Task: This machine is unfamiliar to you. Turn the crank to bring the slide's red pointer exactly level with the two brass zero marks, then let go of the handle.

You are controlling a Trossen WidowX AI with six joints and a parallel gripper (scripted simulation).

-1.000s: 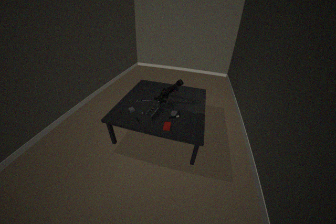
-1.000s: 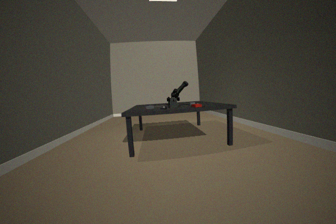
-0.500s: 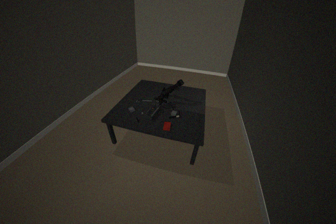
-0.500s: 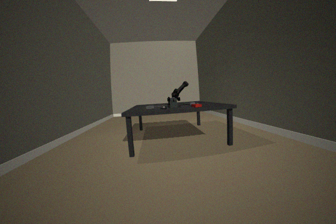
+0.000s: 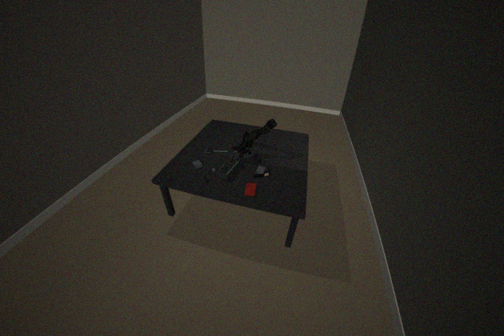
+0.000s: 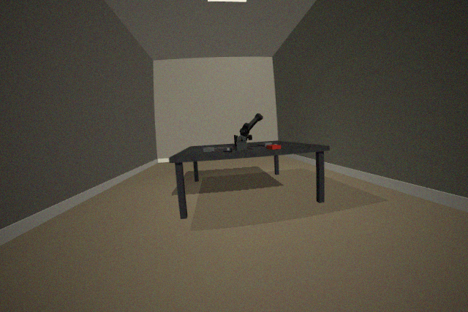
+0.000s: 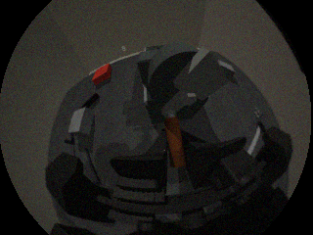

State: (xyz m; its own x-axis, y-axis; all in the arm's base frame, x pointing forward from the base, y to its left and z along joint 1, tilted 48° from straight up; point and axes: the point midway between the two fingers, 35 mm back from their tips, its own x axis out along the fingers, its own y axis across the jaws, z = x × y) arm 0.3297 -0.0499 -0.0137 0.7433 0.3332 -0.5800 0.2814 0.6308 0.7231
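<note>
The red pointer is 13 cm ahead of my gripper tip, 5 cm to the right of it and 4 cm above it. The rest, counted from my gripper tip: crank handle 3 cm above, 2 cm behind.
</note>
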